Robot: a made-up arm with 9 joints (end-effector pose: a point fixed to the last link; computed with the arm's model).
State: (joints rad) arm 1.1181 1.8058 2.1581 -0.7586 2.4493 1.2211 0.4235 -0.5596 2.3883
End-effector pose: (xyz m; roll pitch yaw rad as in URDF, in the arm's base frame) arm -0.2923 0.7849 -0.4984 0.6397 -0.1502 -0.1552
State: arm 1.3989 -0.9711 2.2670 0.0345 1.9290 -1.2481 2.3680 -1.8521 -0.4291
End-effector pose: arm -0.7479 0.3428 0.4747 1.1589 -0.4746 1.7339
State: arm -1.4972 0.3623 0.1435 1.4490 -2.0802 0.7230 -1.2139 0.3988 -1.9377
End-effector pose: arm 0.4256 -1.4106 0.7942 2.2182 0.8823 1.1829
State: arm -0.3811 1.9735 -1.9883 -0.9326 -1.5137 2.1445 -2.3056 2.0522 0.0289
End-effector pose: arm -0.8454 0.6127 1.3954 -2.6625 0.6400 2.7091
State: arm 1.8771 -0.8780 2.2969 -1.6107 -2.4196 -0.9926 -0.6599 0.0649 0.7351
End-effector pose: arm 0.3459 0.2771 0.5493 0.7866 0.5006 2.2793
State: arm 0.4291 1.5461 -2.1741 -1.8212 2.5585 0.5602 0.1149 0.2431 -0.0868
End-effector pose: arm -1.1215 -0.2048 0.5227 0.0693 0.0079 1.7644
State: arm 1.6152 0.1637 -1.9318 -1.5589 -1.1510 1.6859 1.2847 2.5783 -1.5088
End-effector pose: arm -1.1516 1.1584 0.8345 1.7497 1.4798 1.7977
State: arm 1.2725 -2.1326 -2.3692 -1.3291 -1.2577 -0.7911 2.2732 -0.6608 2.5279
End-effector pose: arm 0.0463 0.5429 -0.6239 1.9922 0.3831 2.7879
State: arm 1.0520 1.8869 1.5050 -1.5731 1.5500 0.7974 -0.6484 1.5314 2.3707
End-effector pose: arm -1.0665 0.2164 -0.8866 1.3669 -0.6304 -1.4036
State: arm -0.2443 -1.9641 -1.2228 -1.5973 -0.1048 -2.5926 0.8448 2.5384 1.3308
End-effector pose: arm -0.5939 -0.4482 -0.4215 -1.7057 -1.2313 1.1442
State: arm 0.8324 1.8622 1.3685 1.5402 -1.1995 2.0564 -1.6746 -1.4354 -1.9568
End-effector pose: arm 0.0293 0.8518 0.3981 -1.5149 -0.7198 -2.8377
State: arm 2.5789 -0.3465 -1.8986 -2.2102 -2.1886 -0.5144 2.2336 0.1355 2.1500
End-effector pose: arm -0.1465 1.0619 0.2580 -2.5361 0.5299 0.6777
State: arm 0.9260 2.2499 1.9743 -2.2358 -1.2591 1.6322 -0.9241 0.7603 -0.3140
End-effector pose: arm -1.2005 -0.2120 -0.0912 0.3137 0.2998 1.8933
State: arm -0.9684 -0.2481 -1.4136 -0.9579 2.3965 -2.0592 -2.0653 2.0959 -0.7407
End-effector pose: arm -0.2811 -0.5202 0.4606 1.3474 -0.3564 0.7709
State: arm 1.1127 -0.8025 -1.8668 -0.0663 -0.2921 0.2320 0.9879 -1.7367 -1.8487
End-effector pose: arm -0.6526 -0.0075 0.6744 2.8581 -0.1053 -2.8957
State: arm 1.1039 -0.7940 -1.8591 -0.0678 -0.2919 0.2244 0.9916 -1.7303 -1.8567
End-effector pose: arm -0.6493 -0.0099 0.6758 2.8587 -0.1157 -2.8770
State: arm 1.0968 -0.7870 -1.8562 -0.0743 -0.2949 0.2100 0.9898 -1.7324 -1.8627
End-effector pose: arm -0.6499 -0.0110 0.6800 2.8470 -0.1156 -2.8556
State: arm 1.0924 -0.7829 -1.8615 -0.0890 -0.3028 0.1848 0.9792 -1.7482 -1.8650
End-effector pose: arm -0.6574 -0.0106 0.6886 2.8160 -0.0978 -2.8307
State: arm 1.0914 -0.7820 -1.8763 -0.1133 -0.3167 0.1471 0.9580 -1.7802 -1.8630
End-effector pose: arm -0.6735 -0.0090 0.7025 2.7639 -0.0584 -2.8027
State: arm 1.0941 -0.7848 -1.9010 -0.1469 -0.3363 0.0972 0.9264 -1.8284 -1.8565
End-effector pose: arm -0.6994 -0.0081 0.7205 2.6928 0.0029 -2.7747
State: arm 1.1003 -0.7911 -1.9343 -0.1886 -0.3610 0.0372 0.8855 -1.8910 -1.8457
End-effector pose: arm -0.7355 -0.0095 0.7406 2.6084 0.0845 -2.7496
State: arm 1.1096 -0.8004 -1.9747 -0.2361 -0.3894 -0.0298 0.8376 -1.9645 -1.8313
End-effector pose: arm -0.7808 -0.0143 0.7590 2.5168 0.1815 -2.7304
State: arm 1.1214 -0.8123 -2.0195 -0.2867 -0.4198 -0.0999 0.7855 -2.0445 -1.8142
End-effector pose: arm -0.8331 -0.0225 0.7720 2.4243 0.2879 -2.7186
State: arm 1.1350 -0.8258 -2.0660 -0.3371 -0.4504 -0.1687 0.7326 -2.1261 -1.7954
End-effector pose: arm -0.8882 -0.0321 0.7769 2.3364 0.3956 -2.7146
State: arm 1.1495 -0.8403 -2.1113 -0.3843 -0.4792 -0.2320 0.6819 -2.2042 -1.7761
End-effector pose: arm -0.9419 -0.0411 0.7731 2.2571 0.4983 -2.7179
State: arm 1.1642 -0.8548 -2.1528 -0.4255 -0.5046 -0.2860 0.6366 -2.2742 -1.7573
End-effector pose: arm -0.9901 -0.0472 0.7624 2.1895 0.5893 -2.7276
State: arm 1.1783 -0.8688 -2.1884 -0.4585 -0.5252 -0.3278 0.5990 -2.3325 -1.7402
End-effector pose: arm -1.0301 -0.0498 0.7477 2.1351 0.6647 -2.7427
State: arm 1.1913 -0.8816 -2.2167 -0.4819 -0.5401 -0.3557 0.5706 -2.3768 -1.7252
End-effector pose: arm -1.0606 -0.0488 0.7325 2.0946 0.7220 -2.7624
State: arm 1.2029 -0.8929 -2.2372 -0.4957 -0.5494 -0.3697 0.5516 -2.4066 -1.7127
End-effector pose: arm -1.0821 -0.0448 0.7192 2.0677 0.7611 -2.7852
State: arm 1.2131 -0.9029 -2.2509 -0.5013 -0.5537 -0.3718 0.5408 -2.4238 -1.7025
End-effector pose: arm -1.0963 -0.0391 0.7086 2.0522 0.7850 -2.8103
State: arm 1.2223 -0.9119 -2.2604 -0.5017 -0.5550 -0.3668 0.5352 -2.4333 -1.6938
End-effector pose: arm -1.1056 -0.0326 0.7003 2.0433 0.7990 -2.8363
